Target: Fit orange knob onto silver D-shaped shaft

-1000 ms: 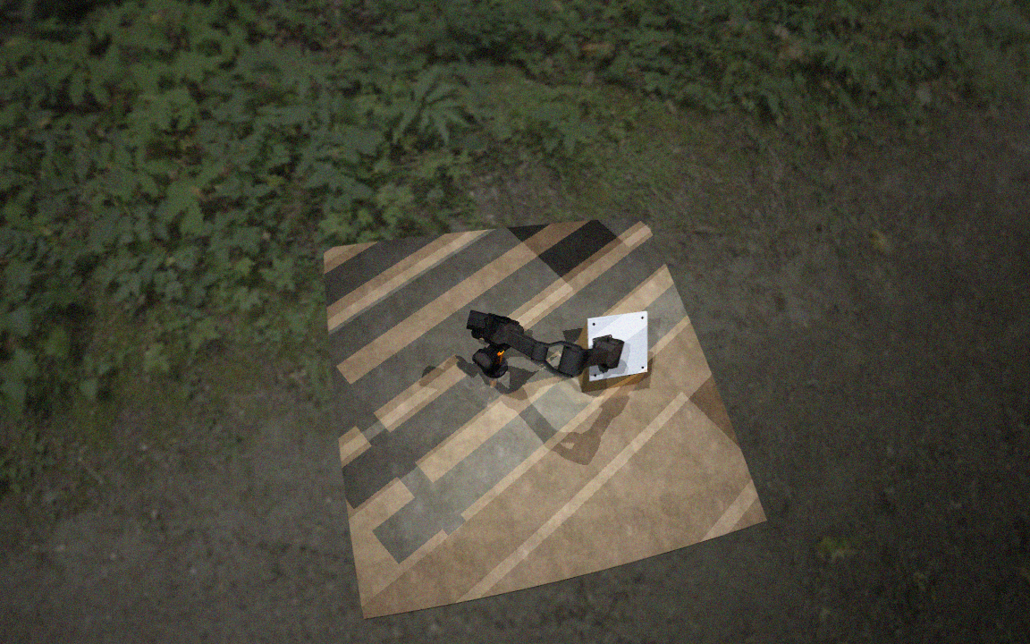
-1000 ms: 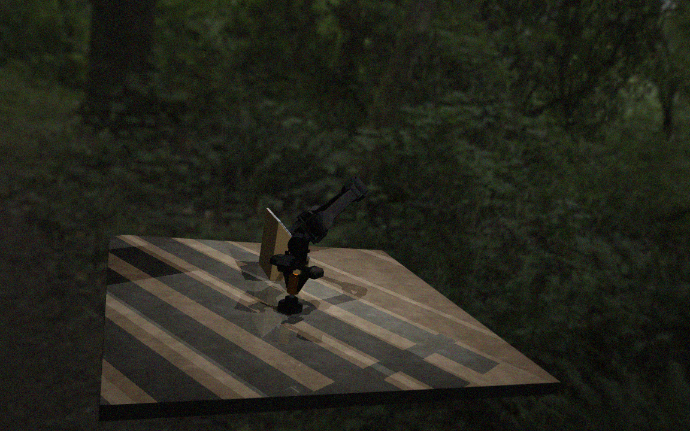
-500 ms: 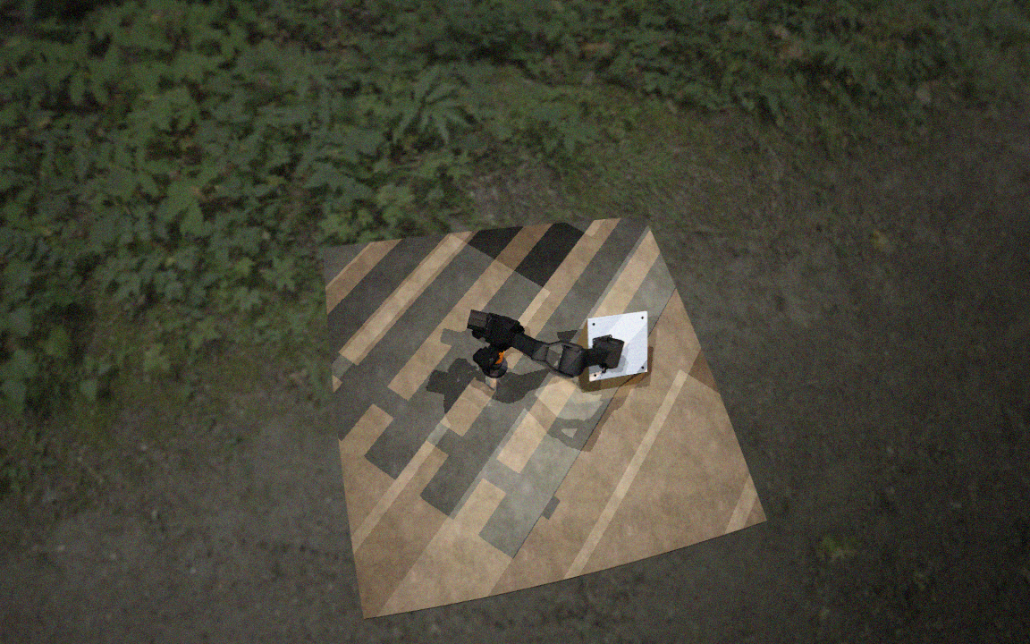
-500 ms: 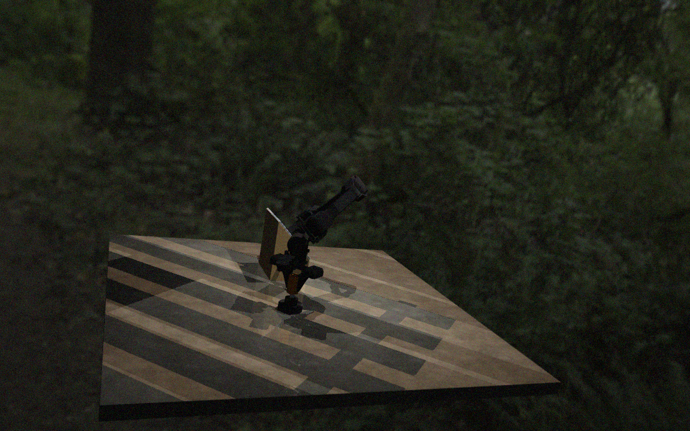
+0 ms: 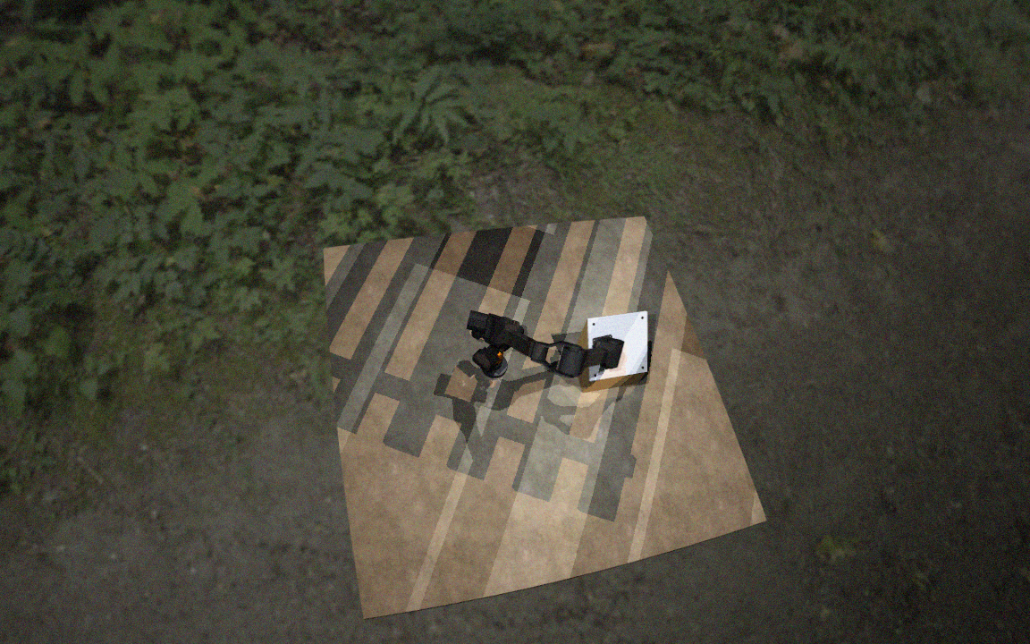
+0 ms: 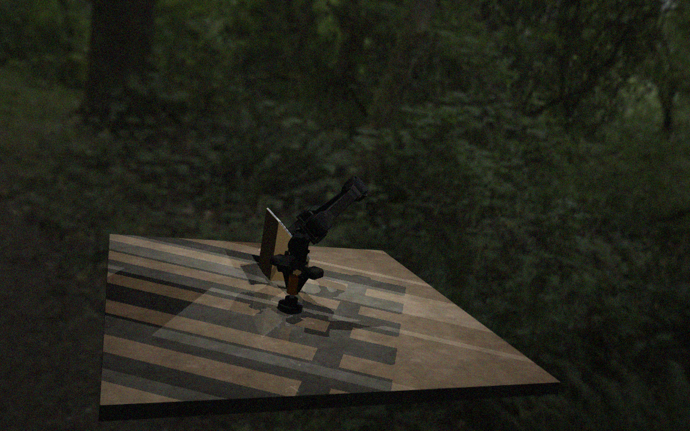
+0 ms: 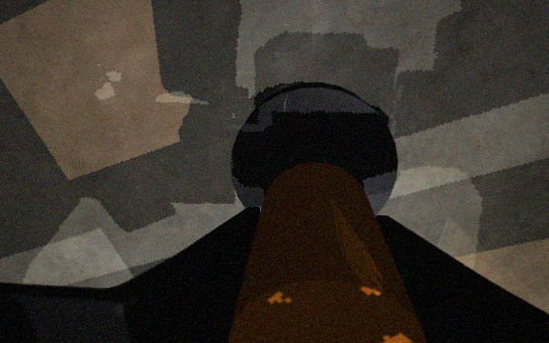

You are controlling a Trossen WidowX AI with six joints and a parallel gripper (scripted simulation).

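Now: gripper tip 4 cm above the round dark pedestal. Also, from my gripper tip: orange knob 3 cm above.
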